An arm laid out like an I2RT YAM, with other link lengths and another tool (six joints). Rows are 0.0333 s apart.
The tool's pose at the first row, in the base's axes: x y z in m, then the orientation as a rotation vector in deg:
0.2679, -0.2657, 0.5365, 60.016, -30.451, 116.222
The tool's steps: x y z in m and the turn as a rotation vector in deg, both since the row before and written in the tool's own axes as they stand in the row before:
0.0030, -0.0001, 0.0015, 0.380, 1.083, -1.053
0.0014, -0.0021, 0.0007, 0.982, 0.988, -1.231
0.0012, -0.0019, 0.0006, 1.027, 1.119, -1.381
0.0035, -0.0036, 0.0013, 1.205, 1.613, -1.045
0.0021, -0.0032, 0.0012, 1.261, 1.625, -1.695
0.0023, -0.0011, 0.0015, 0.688, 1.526, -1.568
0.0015, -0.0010, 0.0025, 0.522, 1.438, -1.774
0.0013, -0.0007, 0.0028, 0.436, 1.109, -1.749
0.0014, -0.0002, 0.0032, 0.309, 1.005, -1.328
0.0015, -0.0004, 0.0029, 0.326, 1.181, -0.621
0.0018, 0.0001, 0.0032, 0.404, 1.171, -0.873
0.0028, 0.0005, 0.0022, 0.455, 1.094, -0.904
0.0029, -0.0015, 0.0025, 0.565, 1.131, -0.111
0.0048, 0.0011, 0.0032, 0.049, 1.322, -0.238
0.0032, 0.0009, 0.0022, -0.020, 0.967, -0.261
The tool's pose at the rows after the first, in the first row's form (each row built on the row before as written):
0.2676, -0.2653, 0.5398, 59.161, -28.870, 115.930
0.2691, -0.2638, 0.5413, 58.772, -26.657, 115.691
0.2705, -0.2624, 0.5426, 58.268, -24.251, 115.369
0.2728, -0.2592, 0.5459, 57.336, -21.615, 115.597
0.2752, -0.2568, 0.5480, 56.413, -18.559, 115.227
0.2761, -0.2556, 0.5506, 55.228, -16.204, 114.694
0.2777, -0.2554, 0.5532, 54.017, -13.967, 113.854
0.2793, -0.2556, 0.5559, 53.082, -12.029, 112.848
0.2807, -0.2561, 0.5591, 52.192, -10.498, 112.134
0.2821, -0.2562, 0.5621, 51.186, -9.201, 112.137
0.2832, -0.2564, 0.5656, 50.218, -7.719, 111.908
0.2831, -0.2556, 0.5691, 49.355, -6.225, 111.616
0.2848, -0.2537, 0.5723, 48.601, -4.962, 112.089
0.2842, -0.2519, 0.5779, 47.304, -4.032, 112.410
0.2837, -0.2508, 0.5817, 46.308, -3.370, 112.545

